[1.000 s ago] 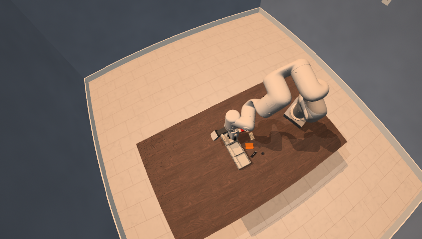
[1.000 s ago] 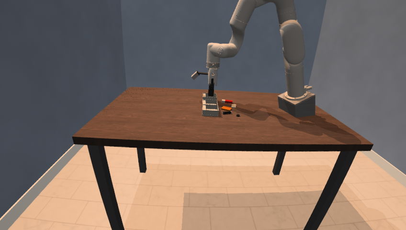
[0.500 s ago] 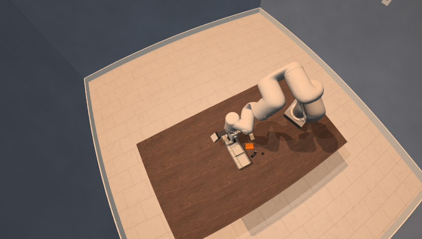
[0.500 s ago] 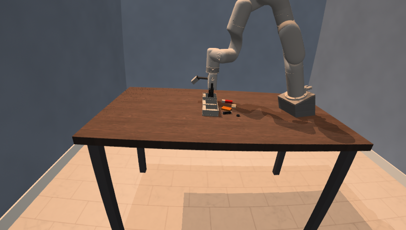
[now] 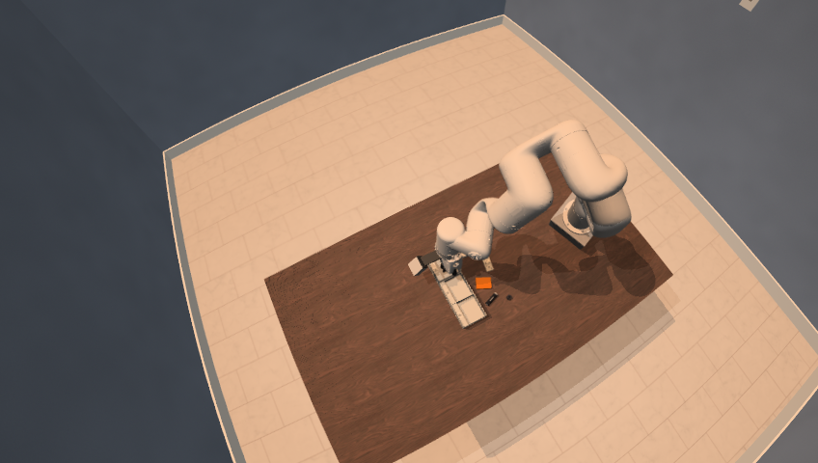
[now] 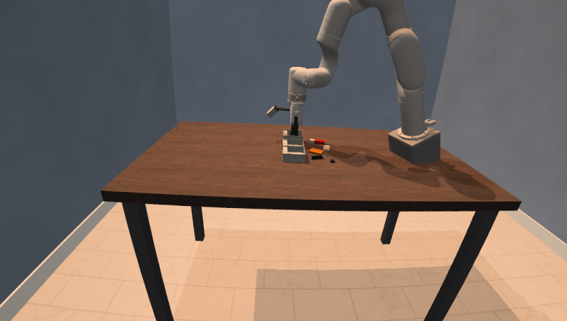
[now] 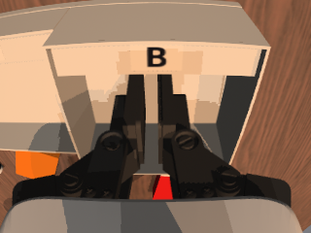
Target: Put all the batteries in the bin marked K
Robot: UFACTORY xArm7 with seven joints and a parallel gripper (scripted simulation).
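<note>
The bin marked K lies 10 mm ahead of my hand, 80 mm to the left of it and 10 mm below it. Round my hand: white dotted tile (140 mm behind, 50 mm to the left, 30 mm below); orange block (90 mm behind, 110 mm to the left, 30 mm below); red-and-white block (100 mm behind, 20 mm to the right, 30 mm below).
</note>
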